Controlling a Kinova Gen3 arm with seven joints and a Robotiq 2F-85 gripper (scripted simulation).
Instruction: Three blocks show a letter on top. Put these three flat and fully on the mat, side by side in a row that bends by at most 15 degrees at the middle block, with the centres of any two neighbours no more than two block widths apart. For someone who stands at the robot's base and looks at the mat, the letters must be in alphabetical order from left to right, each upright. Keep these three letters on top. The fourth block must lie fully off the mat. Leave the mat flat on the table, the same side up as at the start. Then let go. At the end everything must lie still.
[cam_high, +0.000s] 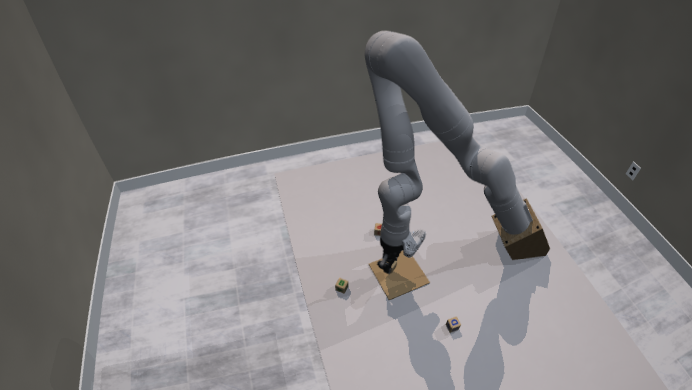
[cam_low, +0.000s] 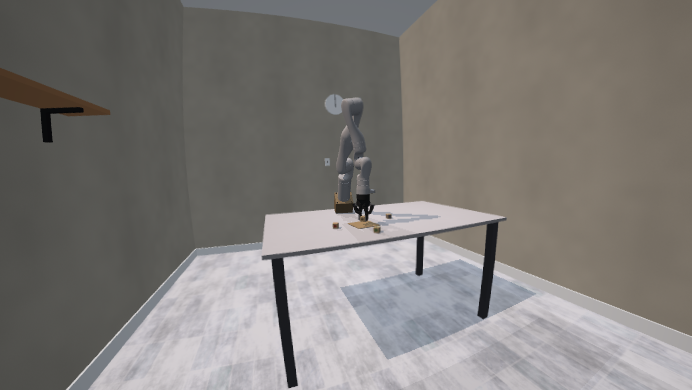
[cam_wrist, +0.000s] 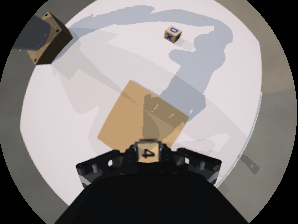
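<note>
Now: hand 50 mm above the tan mat, 30 mm past it and 10 mm to the right of it. Also, from my hand: block right at my hand.
</note>
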